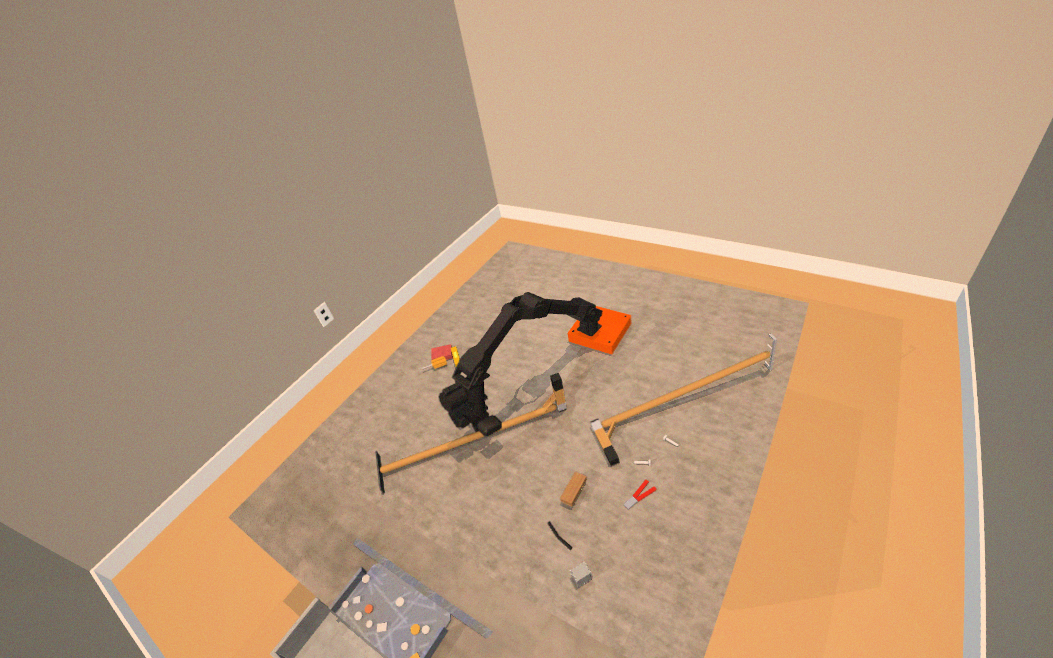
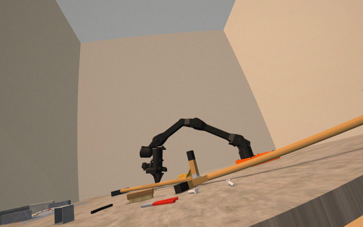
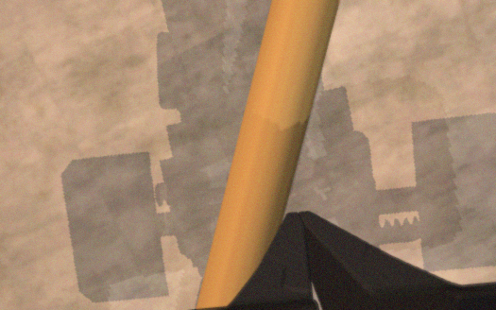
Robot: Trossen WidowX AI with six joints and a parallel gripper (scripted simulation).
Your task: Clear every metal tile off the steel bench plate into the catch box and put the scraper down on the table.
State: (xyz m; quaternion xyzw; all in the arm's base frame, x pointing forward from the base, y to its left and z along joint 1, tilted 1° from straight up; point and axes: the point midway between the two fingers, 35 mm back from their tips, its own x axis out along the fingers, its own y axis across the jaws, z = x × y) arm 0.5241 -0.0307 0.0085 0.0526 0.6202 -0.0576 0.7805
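Now: gripper tip 20 mm short of the long scraper, 10 mm to the right of it and 50 mm below it. The rest, counted from my gripper tip: wooden block (20 mm behind, 360 mm to the left); then red block (160 mm behind, 360 mm to the right); then orange-handled screwdriver (120 mm behind, 340 mm to the right).
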